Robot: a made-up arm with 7 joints. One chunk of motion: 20 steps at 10 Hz.
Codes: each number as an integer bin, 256 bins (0 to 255) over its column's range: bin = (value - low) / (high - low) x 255, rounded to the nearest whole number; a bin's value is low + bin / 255 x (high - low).
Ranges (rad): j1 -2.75..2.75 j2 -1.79..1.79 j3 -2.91..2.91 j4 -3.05..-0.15 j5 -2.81..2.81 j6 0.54..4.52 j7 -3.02..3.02
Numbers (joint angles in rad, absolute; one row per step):
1: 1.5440 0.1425 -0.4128 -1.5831 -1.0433 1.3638 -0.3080
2: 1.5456 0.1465 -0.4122 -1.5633 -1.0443 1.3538 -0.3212
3: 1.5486 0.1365 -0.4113 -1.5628 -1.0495 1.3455 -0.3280
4: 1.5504 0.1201 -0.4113 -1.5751 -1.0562 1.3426 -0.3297
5: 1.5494 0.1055 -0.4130 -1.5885 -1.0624 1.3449 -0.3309
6: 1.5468 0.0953 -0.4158 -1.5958 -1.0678 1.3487 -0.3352
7: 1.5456 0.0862 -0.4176 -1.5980 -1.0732 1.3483 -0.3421
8: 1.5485 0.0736 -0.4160 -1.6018 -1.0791 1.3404 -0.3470
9: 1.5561 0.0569 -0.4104 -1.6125 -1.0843 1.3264 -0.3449
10: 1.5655 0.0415 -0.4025 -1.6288 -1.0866 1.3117 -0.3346
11: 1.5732 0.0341 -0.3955 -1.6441 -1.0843 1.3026 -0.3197
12: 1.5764 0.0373 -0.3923 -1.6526 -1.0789 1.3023 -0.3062
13: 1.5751 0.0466 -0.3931 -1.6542 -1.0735 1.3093 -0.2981
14: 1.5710 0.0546 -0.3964 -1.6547 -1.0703 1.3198 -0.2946
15: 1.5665 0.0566 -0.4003 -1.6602 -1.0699 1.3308 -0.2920
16: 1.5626 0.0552 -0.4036 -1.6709 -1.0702 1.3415 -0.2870
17: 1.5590 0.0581 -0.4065 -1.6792 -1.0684 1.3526 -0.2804
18: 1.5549 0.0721 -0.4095 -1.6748 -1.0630 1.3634 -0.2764
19: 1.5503 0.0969 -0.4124 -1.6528 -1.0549 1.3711 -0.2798
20: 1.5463 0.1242 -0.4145 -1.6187 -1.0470 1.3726 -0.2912
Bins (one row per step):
1: 199 138 109 129 80 53 114
2: 199 138 109 131 80 52 114
3: 199 137 109 131 80 52 114
4: 199 136 109 130 80 51 114
5: 199 135 109 129 79 52 114
6: 199 134 109 128 79 52 113
7: 199 134 109 128 79 52 113
8: 199 133 109 127 79 51 113
9: 200 132 110 126 78 50 113
10: 200 130 110 125 78 49 113
11: 200 130 110 124 78 49 114
12: 201 130 110 123 79 49 115
13: 201 131 110 123 79 49 115
14: 200 131 110 123 79 50 115
15: 200 132 110 122 79 51 115
16: 200 131 110 121 79 51 115
17: 200 132 110 121 79 52 116
18: 200 133 110 121 79 53 116
19: 199 134 109 123 80 53 116
20: 199 136 109 126 80 53 115

